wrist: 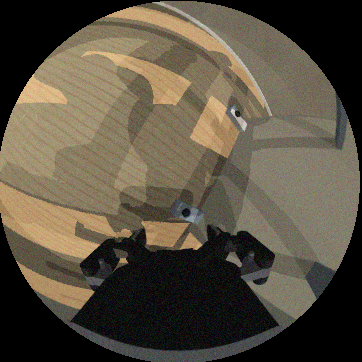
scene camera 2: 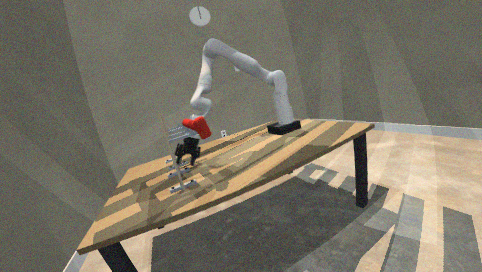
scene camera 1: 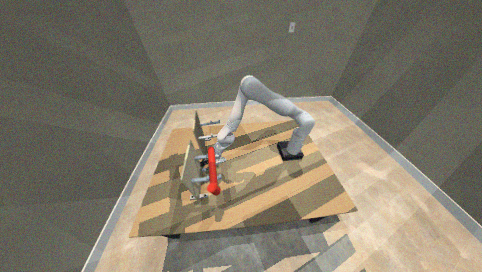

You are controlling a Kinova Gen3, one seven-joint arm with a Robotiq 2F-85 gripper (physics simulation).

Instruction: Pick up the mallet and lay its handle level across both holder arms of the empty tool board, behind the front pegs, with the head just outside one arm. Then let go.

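Frame: origin at the arm's base, x down, y left, z ahead, level; millimetres.
Where they show: gripper, fingertip midpoint: (wrist: 175,233) (scene camera 2: 185,165) (scene camera 1: 207,164); arm's base, link origin: (scene camera 2: 285,122) (scene camera 1: 292,150).
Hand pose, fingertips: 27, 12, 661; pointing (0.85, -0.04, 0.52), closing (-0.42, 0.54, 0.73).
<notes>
Each offset is from my fingertips to the top centre of the thing, as dx, dy, dz. "spot": to the spot under its first point. Level surfaces: height alone.
The red mallet @(-224, +152, -74) (scene camera 1: 212,167) (scene camera 2: 200,127) appears level across both holder arms of the near tool board (scene camera 1: 188,167) (scene camera 2: 178,174), with its head just outside the near arm (scene camera 1: 201,180). The handle also crosses over the farther arm (scene camera 1: 201,157). Contact with the arms and the front pegs is too small to tell. My gripper (scene camera 2: 187,160) (wrist: 175,233) is open and empty, pointing down below the mallet's height, close to the board face. In scene camera 1 it is mostly hidden behind the mallet and arms. The mallet does not show in the wrist view.
A second tool board (scene camera 1: 198,131) stands farther back, with two bare arms (scene camera 1: 210,122) (scene camera 1: 208,137). Metal foot brackets (wrist: 187,211) (wrist: 237,118) fix the near board to the table @(dx +22) (scene camera 1: 280,200) (scene camera 2: 250,175). The near board's face @(spot: -98, +134, +42) (wrist: 295,175) is at the right in the wrist view.
</notes>
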